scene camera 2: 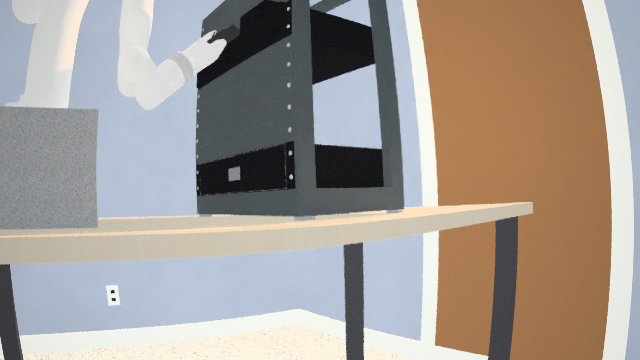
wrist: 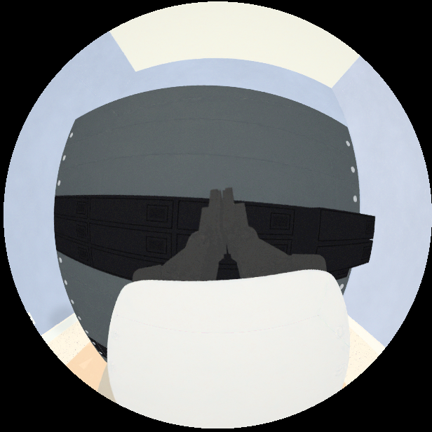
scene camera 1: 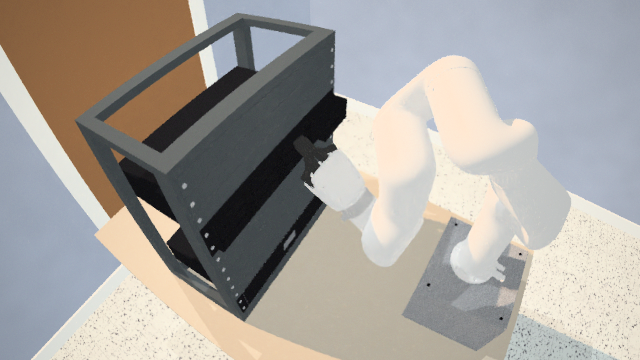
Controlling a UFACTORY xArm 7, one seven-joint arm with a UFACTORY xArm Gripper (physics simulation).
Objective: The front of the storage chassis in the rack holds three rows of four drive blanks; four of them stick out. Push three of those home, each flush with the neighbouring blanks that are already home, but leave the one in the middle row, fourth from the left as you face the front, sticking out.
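Frame: origin at the arm's base, x ahead, y left, z up, level; millimetres.
Seen in the pictures: gripper, fingertip midpoint: (scene camera 2: pixel 236 30) (scene camera 1: pixel 297 139); arm's base, link origin: (scene camera 2: pixel 44 121) (scene camera 1: pixel 472 262).
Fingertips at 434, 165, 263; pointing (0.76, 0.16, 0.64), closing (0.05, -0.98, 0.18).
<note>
Offsets run from my fingertips to a thing's middle, as dx, dy, dz. "pt": to the spot under its first point.
The black storage chassis {pt -24, +156, -27} (scene camera 1: pixel 250 197) (wrist: pixel 117 211) forms a band across the rack front. In the wrist view, the top blank (wrist: pixel 342 224) and middle blank (wrist: pixel 341 249) of the fourth column stand out at the right, one above the other. Their dark block also shows in scene camera 1 (scene camera 1: pixel 336 110) and scene camera 2 (scene camera 2: pixel 262 25). The fourth column's bottom blank sits further back. The first two columns look level. My gripper (scene camera 1: pixel 299 142) (scene camera 2: pixel 238 32) (wrist: pixel 224 203) is shut and empty, its tips close before the third column. It hides part of that column; contact cannot be told.
The grey rack (scene camera 1: pixel 255 127) (scene camera 2: pixel 302 125) (wrist: pixel 210 130) stands on the table (scene camera 1: pixel 330 300) (scene camera 2: pixel 150 246). A lower black unit (scene camera 2: pixel 255 175) has a light label {pt +13, +45, -353} (scene camera 1: pixel 289 240) (scene camera 2: pixel 234 174). The arm stands on a grey base (scene camera 1: pixel 425 305) (scene camera 2: pixel 50 170). The protruding blanks are right of my fingers.
</note>
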